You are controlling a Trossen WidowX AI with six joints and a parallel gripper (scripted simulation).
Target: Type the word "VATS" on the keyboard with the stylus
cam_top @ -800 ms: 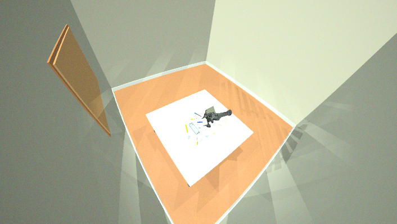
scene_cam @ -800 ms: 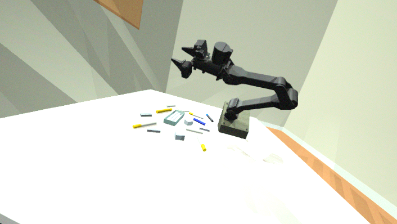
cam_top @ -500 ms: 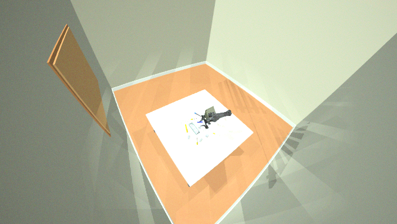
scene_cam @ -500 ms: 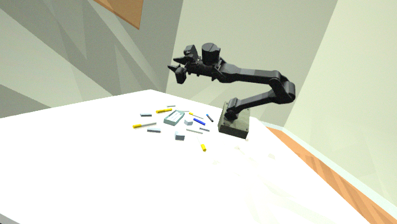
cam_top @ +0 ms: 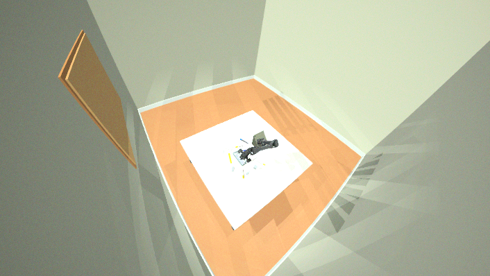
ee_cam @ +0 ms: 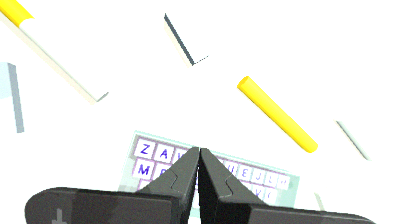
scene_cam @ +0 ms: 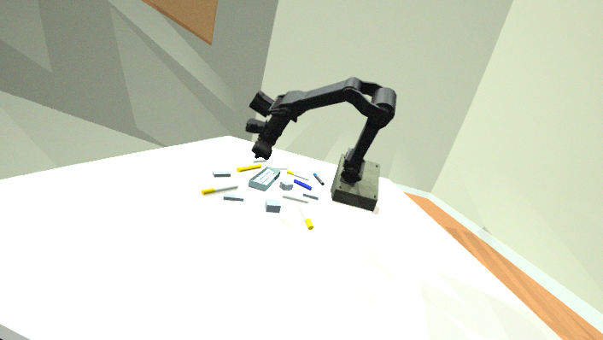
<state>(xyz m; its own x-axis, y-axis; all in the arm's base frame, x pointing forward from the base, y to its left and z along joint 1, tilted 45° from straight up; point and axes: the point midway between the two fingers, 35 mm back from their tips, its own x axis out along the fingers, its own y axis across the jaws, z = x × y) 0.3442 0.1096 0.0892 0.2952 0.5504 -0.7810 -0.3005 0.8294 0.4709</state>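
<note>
Right now the keyboard is 9 cm below my gripper tip, 7 cm to the right of it and 3 cm behind it. The rest, counted from my gripper tip: blue stylus: 21 cm behind, 12 cm to the right, 9 cm below; then yellow bar: 12 cm to the right, 9 cm below, 7 cm ahead; then dark pen: 31 cm to the right, 22 cm behind, 9 cm below.
</note>
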